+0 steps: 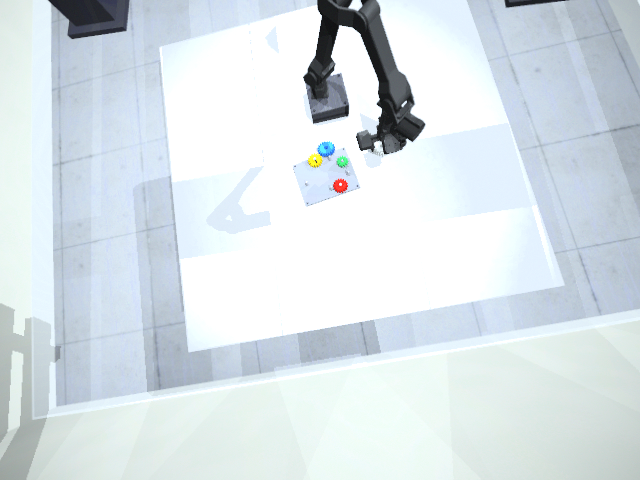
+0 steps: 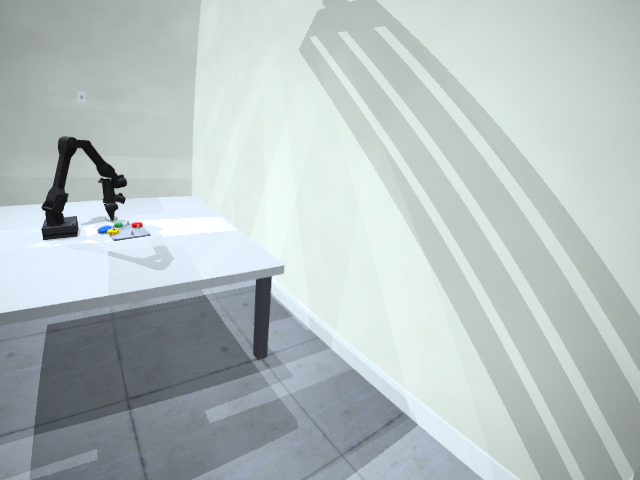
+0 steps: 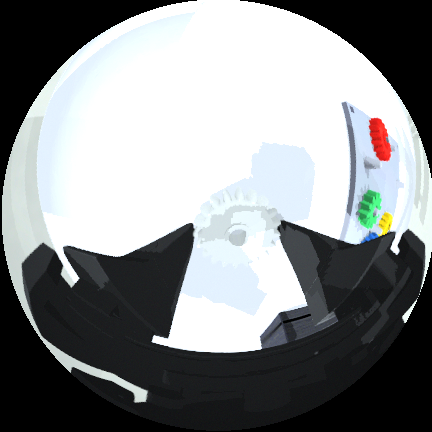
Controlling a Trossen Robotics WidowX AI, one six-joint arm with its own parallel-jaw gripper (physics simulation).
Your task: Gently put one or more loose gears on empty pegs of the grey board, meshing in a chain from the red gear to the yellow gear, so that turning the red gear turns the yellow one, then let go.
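Places are measured from the arm's base along level axes (x back, y left, z down), in millimetres.
Pixels of known places: gripper, fingertip midpoint: point(image 1: 381, 148) point(image 2: 112, 218) point(image 3: 236, 227); arm's base, origin of the base link: point(image 1: 319, 90) point(image 2: 55, 223).
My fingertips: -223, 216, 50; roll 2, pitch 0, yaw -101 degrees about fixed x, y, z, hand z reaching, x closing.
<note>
Ahead of a thing's pixels: the offset from my fingertips to its top centre, as dx, dy, dz. "pt": to the spot under its first point. Level surfaces: height alone.
My gripper point(image 1: 377, 145) point(image 2: 112, 218) point(image 3: 236, 227) is shut on the white gear @(+3, -1, -11) point(image 1: 379, 150) point(image 3: 215, 231), with its fingertips at opposite sides of the rim; the gear lies flat, close above or on the table. The grey board @(-86, -213, -24) point(image 1: 319, 195) point(image 2: 124, 237) point(image 3: 352, 170) lies beside it. On the board are the red gear @(pt -141, -159, -23) point(image 1: 340, 185) point(image 2: 136, 224) point(image 3: 379, 139), the green gear @(-46, -147, -19) point(image 1: 342, 161) point(image 2: 118, 224) point(image 3: 369, 210) and the yellow gear @(-31, -248, -19) point(image 1: 315, 160) point(image 2: 113, 231) point(image 3: 385, 223). The blue gear @(+12, -204, -20) point(image 1: 326, 148) point(image 2: 104, 229) point(image 3: 370, 238) looks tilted at the board's edge. Bare pegs show, including one peg @(-118, -282, -23) point(image 1: 306, 183).
The arm's dark base point(image 1: 328, 100) point(image 2: 59, 227) point(image 3: 295, 327) stands on the white table @(dz +6) point(image 1: 361, 268) point(image 2: 206, 268) behind the board. The blue, green and yellow gears stand close together on the board side nearest the base.
</note>
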